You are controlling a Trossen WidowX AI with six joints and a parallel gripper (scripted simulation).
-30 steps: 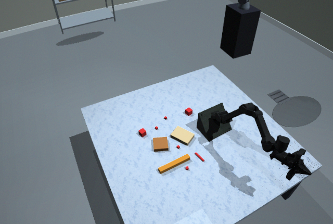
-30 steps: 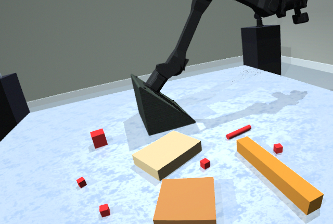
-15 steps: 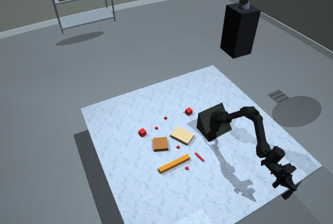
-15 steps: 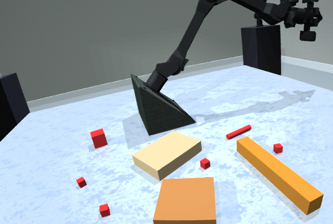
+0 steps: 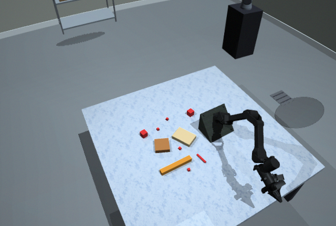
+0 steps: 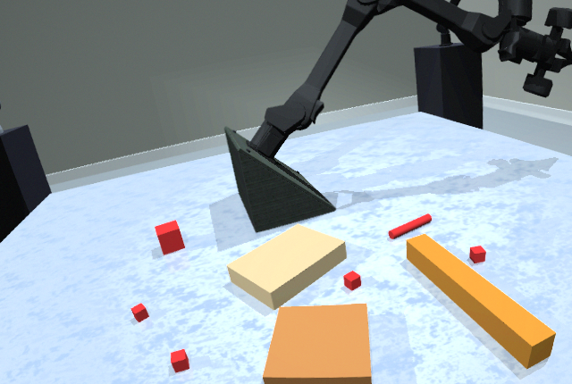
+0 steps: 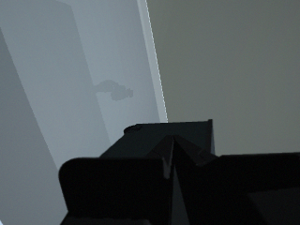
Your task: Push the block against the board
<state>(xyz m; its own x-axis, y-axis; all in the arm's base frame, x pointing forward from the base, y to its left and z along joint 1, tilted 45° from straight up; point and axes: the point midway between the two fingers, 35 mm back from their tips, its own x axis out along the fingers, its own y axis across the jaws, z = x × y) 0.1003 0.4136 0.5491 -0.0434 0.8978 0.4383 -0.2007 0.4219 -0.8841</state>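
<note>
Now: the long orange board 330 mm ahead of my gripper tip, 540 mm to the right of it and 180 mm below it. Round my gripper tip: red rod: 150 mm ahead, 520 mm to the right, 190 mm below; then orange square block: 340 mm ahead, 720 mm to the right, 180 mm below; then cream flat block: 170 mm ahead, 720 mm to the right, 180 mm below.
</note>
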